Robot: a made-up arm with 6 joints.
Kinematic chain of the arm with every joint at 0, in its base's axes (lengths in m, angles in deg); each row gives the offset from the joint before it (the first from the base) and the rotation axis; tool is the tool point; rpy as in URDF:
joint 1: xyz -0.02 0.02 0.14 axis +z
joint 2: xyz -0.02 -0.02 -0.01 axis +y
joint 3: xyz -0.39 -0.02 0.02 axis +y
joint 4: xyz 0.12 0.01 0.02 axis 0.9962 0 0.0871
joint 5: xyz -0.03 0.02 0 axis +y
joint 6: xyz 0.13 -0.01 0.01 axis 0.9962 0 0.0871
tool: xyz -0.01 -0.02 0 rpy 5.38 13.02 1.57
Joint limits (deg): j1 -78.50..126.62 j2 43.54..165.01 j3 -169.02..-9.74 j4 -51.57..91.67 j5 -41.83..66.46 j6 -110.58..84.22
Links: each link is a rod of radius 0.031 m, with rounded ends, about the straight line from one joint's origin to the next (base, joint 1, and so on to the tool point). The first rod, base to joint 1, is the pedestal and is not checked.
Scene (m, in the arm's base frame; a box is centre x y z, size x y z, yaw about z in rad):
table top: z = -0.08
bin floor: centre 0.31 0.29 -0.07 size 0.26 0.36 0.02 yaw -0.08
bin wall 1: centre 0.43 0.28 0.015 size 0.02 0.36 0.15 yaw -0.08
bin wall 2: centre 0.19 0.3 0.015 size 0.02 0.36 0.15 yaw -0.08
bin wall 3: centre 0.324 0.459 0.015 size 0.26 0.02 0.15 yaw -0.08
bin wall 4: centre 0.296 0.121 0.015 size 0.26 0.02 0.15 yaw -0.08
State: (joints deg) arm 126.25 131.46 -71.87 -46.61 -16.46 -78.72
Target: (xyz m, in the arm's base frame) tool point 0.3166 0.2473 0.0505
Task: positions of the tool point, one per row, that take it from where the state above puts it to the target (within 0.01 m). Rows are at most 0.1 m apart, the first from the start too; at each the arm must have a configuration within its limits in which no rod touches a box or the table.
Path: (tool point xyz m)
1: -0.1902 0.3880 0.2602
2: -0.1000 0.4184 0.2516
3: -0.0051 0.4265 0.2433
4: 0.0892 0.4122 0.2350
5: 0.1776 0.3759 0.2268
6: 0.2548 0.3199 0.2189
7: 0.3166 0.2473 0.2111
8: 0.3227 0.2517 0.1308
9: 0.3166 0.2473 0.0505

